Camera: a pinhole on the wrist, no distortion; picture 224 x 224 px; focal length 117.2 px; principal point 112.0 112.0 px. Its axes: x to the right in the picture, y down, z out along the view. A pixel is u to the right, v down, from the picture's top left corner.
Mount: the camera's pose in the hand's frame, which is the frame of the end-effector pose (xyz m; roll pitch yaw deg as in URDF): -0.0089 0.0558 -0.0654 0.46 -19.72 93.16
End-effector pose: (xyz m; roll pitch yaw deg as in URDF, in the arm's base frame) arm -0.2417 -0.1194 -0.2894 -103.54 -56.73 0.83
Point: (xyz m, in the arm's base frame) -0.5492 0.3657 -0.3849
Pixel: 79 164
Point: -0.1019 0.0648 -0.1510
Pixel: 122 24
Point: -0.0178 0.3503 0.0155
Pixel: 117 32
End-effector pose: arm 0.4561 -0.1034 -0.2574 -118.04 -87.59 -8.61
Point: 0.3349 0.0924 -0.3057
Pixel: 11 144
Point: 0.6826 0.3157 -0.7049
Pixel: 135 208
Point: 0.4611 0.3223 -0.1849
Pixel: 75 98
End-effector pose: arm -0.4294 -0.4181 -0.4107 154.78 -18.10 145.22
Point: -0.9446 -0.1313 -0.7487
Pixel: 80 25
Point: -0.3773 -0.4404 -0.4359
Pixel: 89 186
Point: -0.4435 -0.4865 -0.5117
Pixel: 39 155
